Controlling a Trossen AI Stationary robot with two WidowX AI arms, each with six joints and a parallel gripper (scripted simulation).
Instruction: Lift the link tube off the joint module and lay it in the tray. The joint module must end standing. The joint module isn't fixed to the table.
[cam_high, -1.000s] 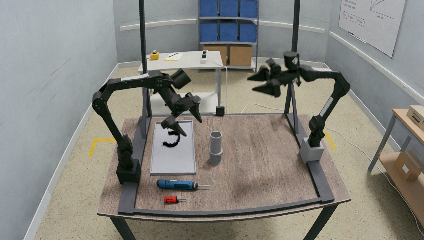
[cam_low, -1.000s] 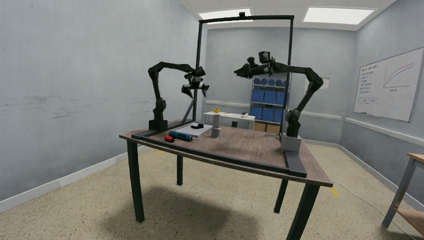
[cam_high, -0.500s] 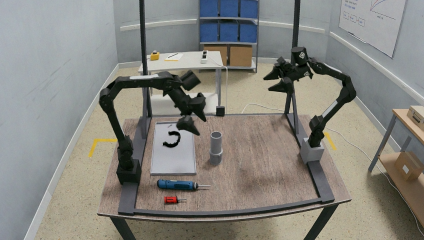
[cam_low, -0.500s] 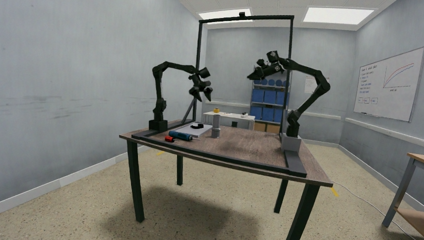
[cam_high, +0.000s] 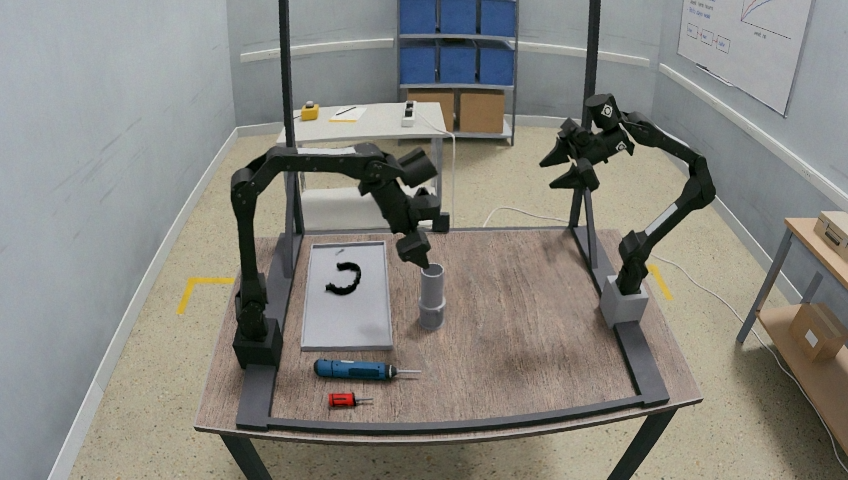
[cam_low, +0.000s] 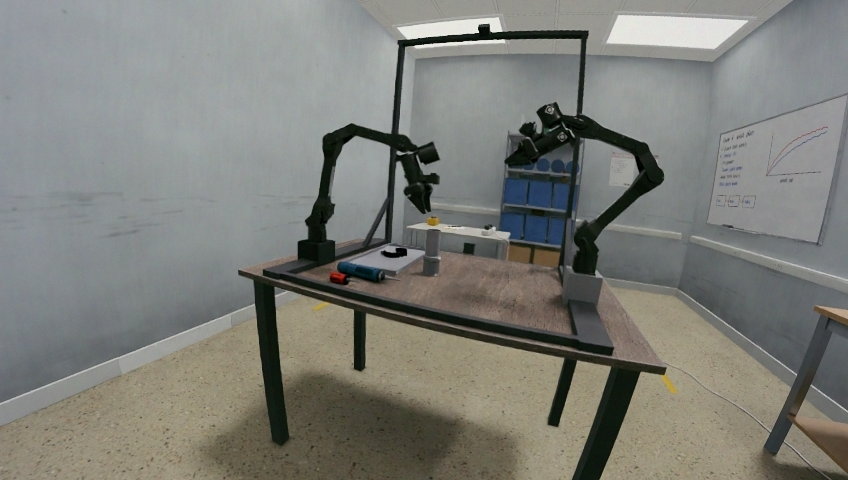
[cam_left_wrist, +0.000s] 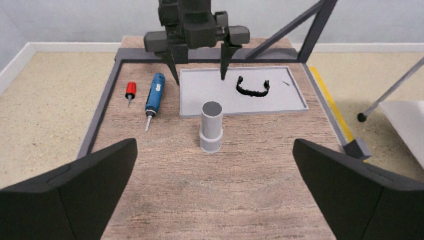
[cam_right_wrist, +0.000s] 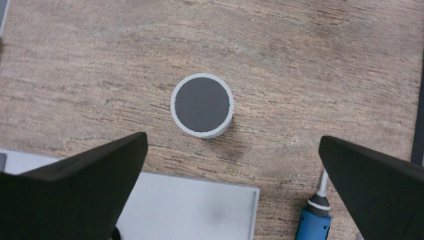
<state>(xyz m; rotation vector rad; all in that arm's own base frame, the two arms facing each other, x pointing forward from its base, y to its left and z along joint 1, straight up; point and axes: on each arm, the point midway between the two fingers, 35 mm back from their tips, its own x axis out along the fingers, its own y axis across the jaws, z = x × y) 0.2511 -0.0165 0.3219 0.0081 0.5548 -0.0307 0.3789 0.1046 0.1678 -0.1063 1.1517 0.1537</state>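
The link tube is 140 mm below my right hand, 40 mm to the left of it and 20 mm behind it. Round my right hand: red screwdriver: 230 mm below, 220 mm ahead, 180 mm to the right; then grey joint module: 220 mm below, 40 mm to the left, 20 mm behind; then grey tray: 240 mm below, 160 mm to the right, 150 mm behind.
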